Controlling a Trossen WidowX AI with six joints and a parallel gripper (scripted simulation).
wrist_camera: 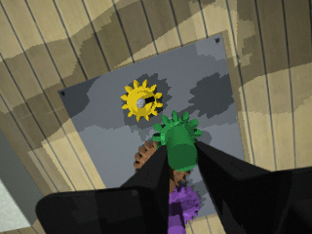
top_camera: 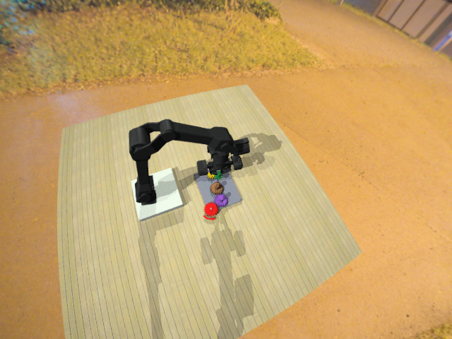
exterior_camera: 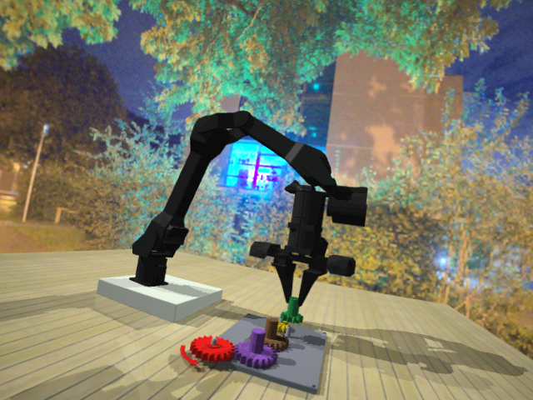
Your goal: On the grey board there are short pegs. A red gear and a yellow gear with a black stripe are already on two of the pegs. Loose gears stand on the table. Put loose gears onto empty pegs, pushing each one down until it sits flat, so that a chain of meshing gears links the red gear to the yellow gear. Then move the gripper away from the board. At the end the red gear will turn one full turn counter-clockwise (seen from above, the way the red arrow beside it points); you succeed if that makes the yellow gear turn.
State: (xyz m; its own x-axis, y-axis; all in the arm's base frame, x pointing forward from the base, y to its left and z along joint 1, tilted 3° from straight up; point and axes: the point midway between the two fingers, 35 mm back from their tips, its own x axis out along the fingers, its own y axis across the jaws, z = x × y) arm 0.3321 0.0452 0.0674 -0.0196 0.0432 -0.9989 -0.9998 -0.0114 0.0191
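Right now my gripper tip is 30 mm past the yellow gear, 30 mm to the right of it and 50 mm above it. From my gripper tip the other things lie so: purple gear 10 mm behind, 110 mm to the right, 40 mm below; green gear 10 mm below; brown gear 20 mm behind, 50 mm to the right, 40 mm below.
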